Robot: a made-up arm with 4 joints.
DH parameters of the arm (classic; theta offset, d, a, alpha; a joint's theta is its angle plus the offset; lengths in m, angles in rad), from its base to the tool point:
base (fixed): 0 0 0 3.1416
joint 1: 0 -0.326 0 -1.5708
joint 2: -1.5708 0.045 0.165 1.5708
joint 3: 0 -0.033 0.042 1.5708
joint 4: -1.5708 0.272 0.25 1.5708
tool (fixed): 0 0.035 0 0
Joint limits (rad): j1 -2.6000..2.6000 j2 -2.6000..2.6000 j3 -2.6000..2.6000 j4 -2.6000..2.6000
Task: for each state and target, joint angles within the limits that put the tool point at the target. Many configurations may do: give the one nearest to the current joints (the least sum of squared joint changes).
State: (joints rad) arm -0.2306 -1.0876 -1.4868 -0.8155
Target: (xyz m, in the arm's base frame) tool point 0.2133 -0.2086 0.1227
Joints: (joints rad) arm -0.4428 -1.1733 -2.0711 -0.5524
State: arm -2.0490 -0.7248 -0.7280 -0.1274
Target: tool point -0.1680 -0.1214 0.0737
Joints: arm -2.6000 -1.1944 -0.3486 -0.2706
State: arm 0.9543 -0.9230 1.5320 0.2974
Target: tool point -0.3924 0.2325 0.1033
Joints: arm 0.4428 -1.6906 1.3515 -0.1438
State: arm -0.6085 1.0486 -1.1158 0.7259
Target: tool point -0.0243 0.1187 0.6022
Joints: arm -0.5665 1.0325 -1.5549 0.5983
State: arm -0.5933 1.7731 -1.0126 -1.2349
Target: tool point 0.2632 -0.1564 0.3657
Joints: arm -1.2804 1.7031 -1.7367 -1.3676
